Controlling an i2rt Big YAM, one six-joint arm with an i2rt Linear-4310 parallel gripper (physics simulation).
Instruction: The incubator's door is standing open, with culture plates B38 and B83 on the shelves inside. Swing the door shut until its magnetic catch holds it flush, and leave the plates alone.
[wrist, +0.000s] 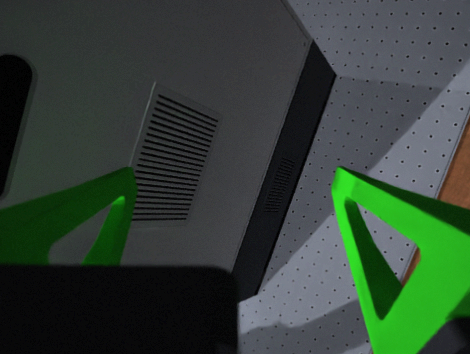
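Observation:
The incubator fills the left and middle of the wrist view, showing a grey panel with a slatted vent and a dark base strip along its right edge. Its door cannot be told apart with certainty, and plates B38 and B83 do not show. My gripper is open, with nothing between its green fingers. The left finger overlaps the vent's lower left in the view, and the right finger is over the perforated surface. Contact with the incubator cannot be judged.
A grey perforated surface lies to the right of the incubator, crossed by shadows. A brown edge strip runs along its far right. A rounded black opening shows at the panel's left. A black block hides the lower left.

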